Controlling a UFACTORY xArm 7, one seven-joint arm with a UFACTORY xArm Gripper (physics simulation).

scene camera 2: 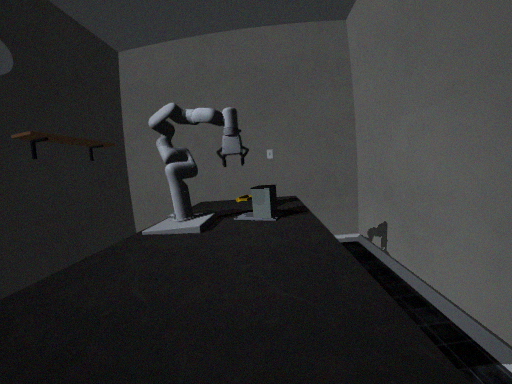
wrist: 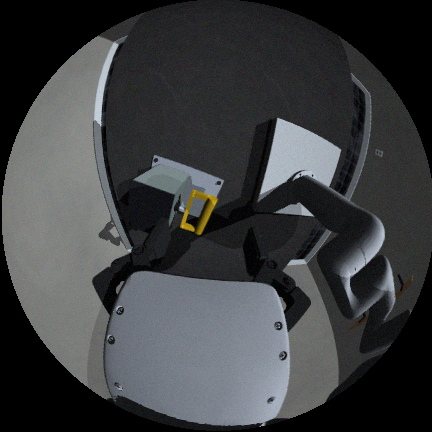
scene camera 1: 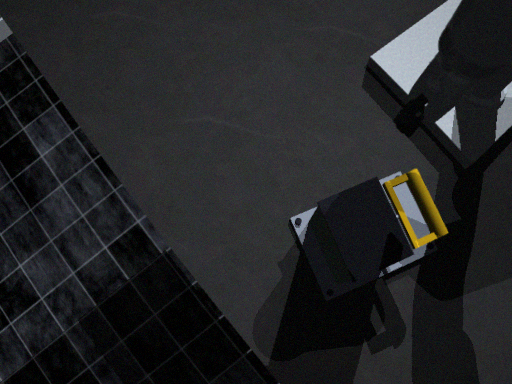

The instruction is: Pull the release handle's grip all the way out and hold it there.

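Note:
The release handle's yellow grip (scene camera 1: pixel 431 204) (scene camera 2: pixel 243 198) (wrist: pixel 207 215) is a rectangular frame with a thick outer bar. It sits close beside one side of the dark and grey-green housing (scene camera 1: pixel 355 225) (scene camera 2: pixel 262 202) (wrist: pixel 162 179), on the side towards the robot's base. A short pale rod shows between them in the wrist view. The housing stands on a light plate (scene camera 1: pixel 307 220) (scene camera 2: pixel 243 217) (wrist: pixel 210 183). My gripper (scene camera 2: pixel 233 164) (wrist: pixel 207 232) is open and empty, pointing down, well above the grip and apart from it. In scene camera 1 I cannot make out its fingertips.
The robot's white base slab (scene camera 1: pixel 405 57) (scene camera 2: pixel 175 228) (wrist: pixel 300 145) stands near the housing, on the grip's side. The arm crosses the upper right of scene camera 1. A wooden shelf (scene camera 2: pixel 65 140) is on the left wall. The table edge lies beyond the housing's far side.

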